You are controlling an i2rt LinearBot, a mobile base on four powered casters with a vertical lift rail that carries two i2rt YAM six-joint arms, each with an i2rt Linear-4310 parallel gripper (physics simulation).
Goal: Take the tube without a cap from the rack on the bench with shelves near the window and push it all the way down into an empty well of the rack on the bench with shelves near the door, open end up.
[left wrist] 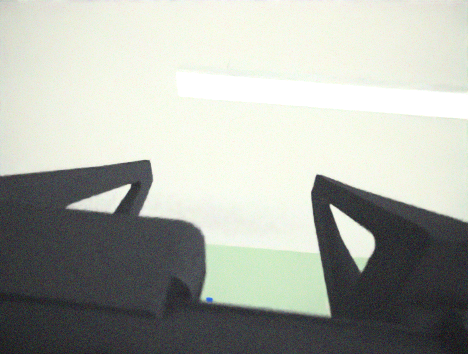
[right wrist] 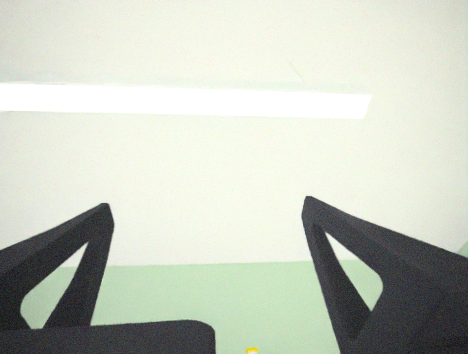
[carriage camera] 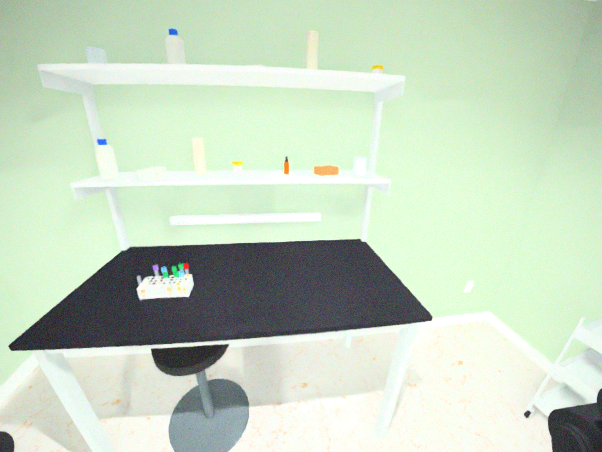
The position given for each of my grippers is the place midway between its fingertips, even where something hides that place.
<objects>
my left gripper: left wrist 230, 176; not seen in the right wrist view (out of frame); not seen in the carriage camera view (out of frame)
my right gripper: right wrist 210, 209; not seen in the left wrist view (out of frame); not seen in the carriage camera view (out of frame)
</objects>
